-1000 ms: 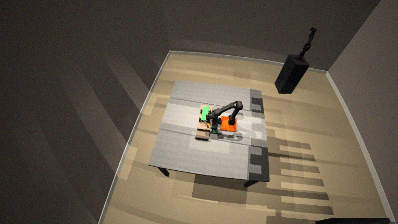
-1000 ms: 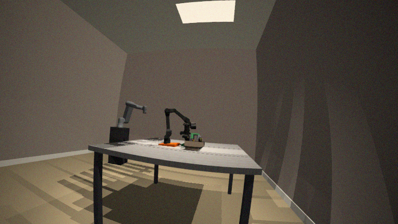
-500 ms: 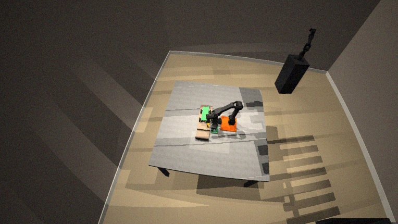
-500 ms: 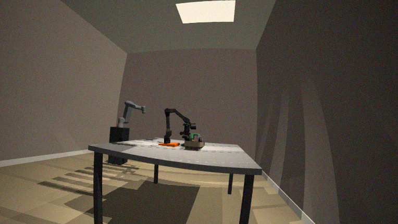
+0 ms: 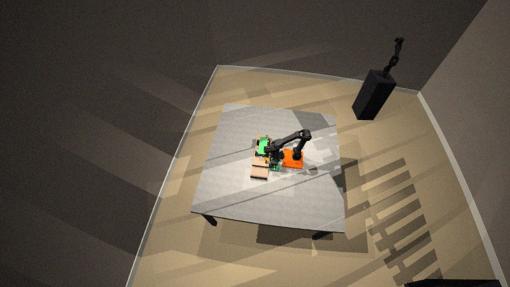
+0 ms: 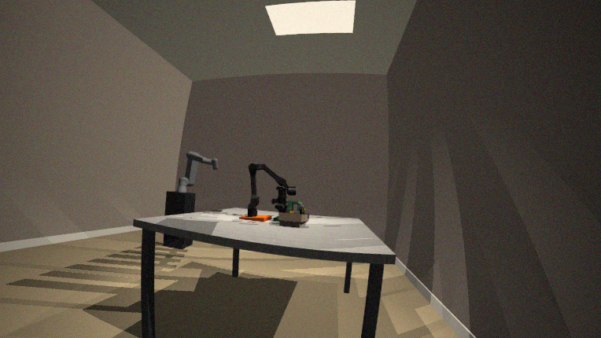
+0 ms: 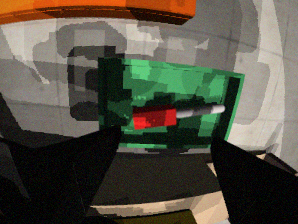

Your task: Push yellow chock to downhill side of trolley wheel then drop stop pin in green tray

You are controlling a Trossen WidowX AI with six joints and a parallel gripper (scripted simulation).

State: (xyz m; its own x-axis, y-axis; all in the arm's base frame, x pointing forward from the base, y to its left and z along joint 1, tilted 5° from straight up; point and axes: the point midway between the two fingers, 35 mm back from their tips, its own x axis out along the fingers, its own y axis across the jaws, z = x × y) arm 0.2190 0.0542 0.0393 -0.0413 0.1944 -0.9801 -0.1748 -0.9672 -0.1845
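Now: gripper tip 1 cm past the red-headed stop pin, 2 cm to the right of it and 3 cm above it. From my gripper tip the other things lie so: green tray 1 cm behind, 1 cm to the left, 5 cm below; tan ramp 10 cm ahead, 13 cm to the right, 1 cm above; yellow chock 7 cm ahead, 1 cm to the right, 4 cm above.
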